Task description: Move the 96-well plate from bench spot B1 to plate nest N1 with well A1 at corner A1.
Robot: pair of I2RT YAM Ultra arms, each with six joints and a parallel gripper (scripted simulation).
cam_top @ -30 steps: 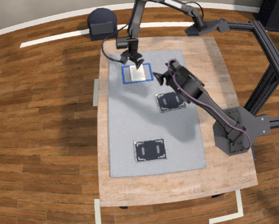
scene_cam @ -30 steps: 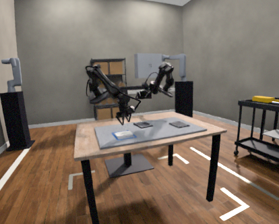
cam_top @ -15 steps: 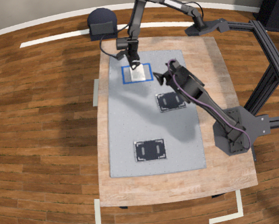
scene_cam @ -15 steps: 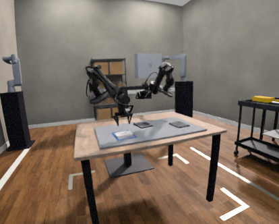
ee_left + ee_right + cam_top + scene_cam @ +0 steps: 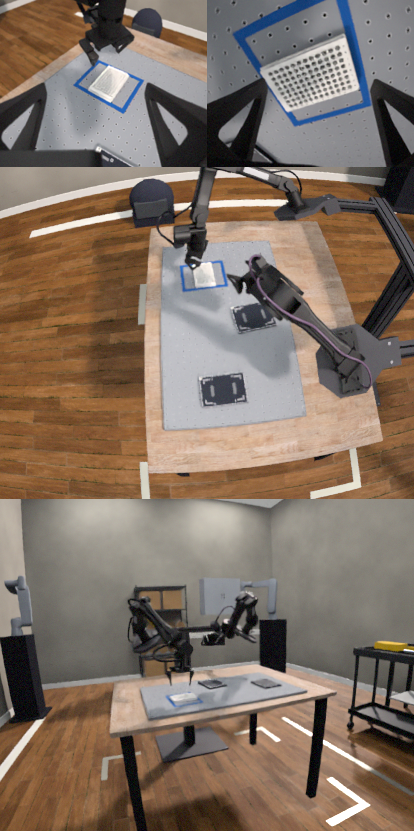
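Now: right hand 80 mm above the 96-well plate, 30 mm past it and 20 mm to the right of it.
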